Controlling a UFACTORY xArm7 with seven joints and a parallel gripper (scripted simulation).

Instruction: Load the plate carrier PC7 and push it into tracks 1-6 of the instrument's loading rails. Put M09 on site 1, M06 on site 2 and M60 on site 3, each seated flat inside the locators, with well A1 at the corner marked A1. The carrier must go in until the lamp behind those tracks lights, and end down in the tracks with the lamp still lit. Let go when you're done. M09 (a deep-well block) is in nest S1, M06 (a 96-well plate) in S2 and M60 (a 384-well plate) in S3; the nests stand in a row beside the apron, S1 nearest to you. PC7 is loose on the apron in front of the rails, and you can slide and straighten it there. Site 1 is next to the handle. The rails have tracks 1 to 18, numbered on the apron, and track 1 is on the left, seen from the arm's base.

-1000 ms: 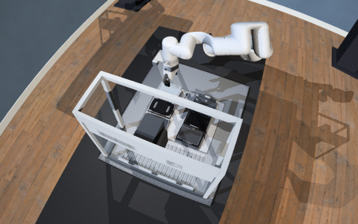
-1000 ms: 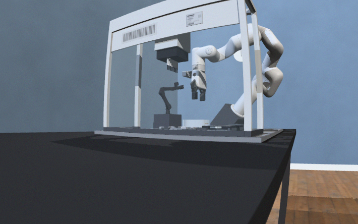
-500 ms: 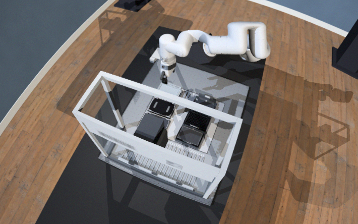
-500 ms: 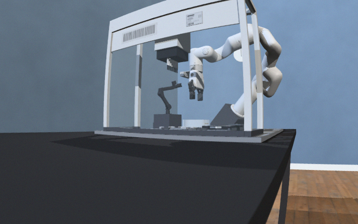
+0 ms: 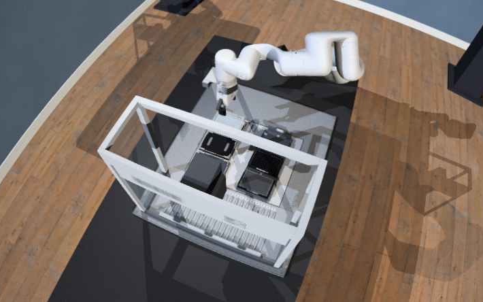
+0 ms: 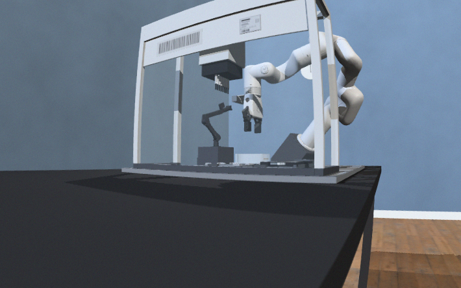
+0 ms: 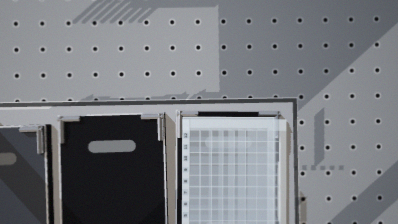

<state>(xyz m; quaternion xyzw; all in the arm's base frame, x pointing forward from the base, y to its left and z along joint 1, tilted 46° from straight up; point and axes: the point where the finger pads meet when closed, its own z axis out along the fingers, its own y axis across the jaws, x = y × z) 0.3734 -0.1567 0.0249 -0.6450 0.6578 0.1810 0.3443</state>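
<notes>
My hand is 120 mm above the white deep-well block M09. From my hand the other things lie so: corner post: 470 mm ahead, 460 mm to the left, 90 mm above; then dark plate carrier PC7: 90 mm ahead, 230 mm to the left, 140 mm below.
</notes>
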